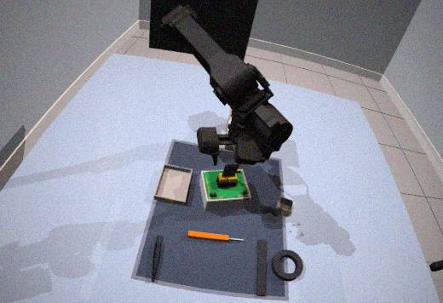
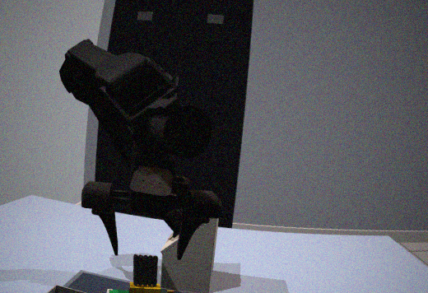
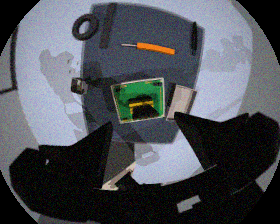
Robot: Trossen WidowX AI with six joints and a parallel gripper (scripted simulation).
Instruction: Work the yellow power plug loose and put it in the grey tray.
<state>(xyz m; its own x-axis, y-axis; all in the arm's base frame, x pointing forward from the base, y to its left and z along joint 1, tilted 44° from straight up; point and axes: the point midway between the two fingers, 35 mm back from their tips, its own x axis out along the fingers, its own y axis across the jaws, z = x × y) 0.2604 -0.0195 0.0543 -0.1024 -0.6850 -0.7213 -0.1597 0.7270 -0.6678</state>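
My gripper tip is 50 mm above the yellow power plug. Also, from my gripper tip: dark mat: 140 mm below, 50 mm ahead, 10 mm to the right; then grey tray: 140 mm to the right, 130 mm below, 20 mm behind; then black bar: 210 mm ahead, 130 mm below, 90 mm to the left.
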